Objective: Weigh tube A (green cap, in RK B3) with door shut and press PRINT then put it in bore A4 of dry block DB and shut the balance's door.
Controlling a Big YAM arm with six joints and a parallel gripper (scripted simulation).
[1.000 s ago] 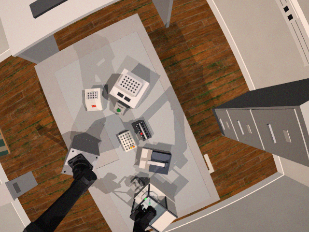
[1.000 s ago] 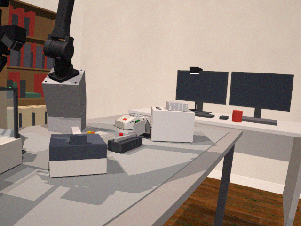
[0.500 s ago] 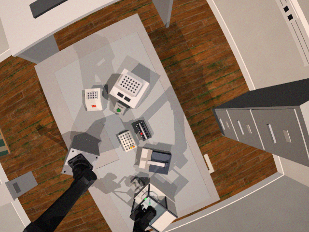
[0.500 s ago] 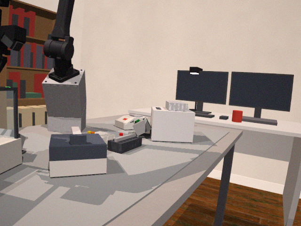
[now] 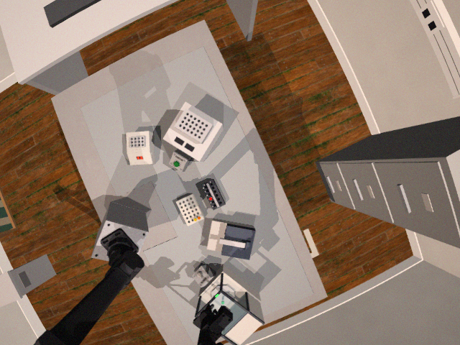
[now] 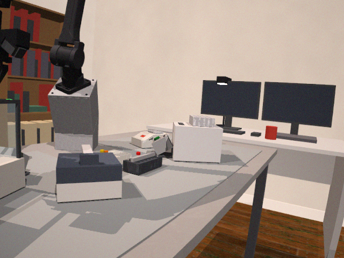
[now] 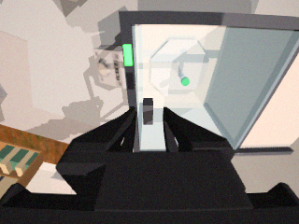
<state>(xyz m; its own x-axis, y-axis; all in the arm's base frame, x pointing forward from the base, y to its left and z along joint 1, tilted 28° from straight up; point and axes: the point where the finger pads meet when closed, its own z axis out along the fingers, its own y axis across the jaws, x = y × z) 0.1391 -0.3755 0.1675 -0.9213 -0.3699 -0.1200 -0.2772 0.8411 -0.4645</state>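
Now: the tinted glass pane 30 mm to the right of my hand, 10 mm below it and 10 mm ahead of it. Also, from my hand: spectrophotometer (190 mm ahead, 160 mm below, 150 mm to the left); white print key (150 mm below, 90 mm to the left, 30 mm behind); pale pan (140 mm below, 50 mm to the right, 20 mm ahead).
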